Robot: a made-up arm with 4 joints. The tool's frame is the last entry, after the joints. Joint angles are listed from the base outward. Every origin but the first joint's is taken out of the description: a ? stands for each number. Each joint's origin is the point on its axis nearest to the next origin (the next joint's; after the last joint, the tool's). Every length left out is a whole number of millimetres.
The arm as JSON. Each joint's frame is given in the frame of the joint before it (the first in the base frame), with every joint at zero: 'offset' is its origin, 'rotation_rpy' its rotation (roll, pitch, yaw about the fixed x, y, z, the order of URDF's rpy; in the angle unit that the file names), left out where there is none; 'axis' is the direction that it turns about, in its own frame. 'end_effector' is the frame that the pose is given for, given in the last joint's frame.
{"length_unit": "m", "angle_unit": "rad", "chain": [
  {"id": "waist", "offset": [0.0, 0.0, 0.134], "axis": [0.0, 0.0, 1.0]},
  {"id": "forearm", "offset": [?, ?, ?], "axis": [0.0, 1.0, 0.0]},
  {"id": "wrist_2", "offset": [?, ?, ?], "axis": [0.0, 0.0, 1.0]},
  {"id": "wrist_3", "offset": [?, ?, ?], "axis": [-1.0, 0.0, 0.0]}
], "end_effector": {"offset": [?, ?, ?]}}
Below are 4 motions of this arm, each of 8 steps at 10 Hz.
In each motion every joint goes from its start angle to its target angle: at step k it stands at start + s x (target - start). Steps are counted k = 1, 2, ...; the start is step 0. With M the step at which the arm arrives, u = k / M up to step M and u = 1 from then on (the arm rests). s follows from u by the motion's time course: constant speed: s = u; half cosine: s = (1 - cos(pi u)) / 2; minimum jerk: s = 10 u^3 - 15 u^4 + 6 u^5.
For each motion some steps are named. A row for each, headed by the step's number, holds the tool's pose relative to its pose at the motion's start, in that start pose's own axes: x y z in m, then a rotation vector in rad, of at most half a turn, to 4 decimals.
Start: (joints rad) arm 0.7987 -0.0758 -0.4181 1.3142
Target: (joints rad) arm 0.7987 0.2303 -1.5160 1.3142
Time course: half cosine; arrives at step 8
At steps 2, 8:
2: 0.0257 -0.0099 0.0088 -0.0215 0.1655 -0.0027
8: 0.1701 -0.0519 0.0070 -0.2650 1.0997 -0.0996

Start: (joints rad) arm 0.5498 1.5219 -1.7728 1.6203
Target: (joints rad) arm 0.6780 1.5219 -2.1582 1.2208
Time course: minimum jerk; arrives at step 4
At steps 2, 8:
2: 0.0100 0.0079 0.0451 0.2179 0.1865 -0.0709
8: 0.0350 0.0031 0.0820 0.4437 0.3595 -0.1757

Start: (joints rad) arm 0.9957 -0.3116 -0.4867 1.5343
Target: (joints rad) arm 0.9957 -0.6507 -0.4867 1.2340
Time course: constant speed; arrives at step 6
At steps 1, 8:
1: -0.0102 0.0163 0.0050 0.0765 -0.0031 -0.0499
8: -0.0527 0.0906 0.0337 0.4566 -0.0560 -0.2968

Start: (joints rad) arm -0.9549 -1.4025 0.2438 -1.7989
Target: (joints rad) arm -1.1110 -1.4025 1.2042 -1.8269
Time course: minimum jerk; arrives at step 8
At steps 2, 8:
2: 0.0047 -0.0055 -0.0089 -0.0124 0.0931 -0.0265
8: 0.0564 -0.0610 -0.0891 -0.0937 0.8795 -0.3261

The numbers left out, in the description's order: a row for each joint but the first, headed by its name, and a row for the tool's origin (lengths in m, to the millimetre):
forearm: -0.11 0.208 0.0
wrist_2: -0.306 0.0 0.433
wrist_3: -0.02 0.043 0.0
tool: 0.0 0.221 0.002

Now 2 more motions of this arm.
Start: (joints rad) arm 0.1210 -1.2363 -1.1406 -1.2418
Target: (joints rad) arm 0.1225 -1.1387 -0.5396 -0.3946
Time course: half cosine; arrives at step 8
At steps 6, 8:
6: -0.0924 -0.0403 -0.1435 -0.7710 0.4413 0.2923
8: -0.1134 -0.0595 -0.1530 -0.8933 0.5017 0.3745

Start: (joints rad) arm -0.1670 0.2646 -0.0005 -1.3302
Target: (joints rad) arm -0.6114 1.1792 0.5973 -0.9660
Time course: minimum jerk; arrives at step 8
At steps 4, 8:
4: 0.3489 0.1009 0.0140 -0.0068 0.2318 -0.3787
8: 0.6707 0.0546 0.1454 0.2079 0.4979 -0.6076

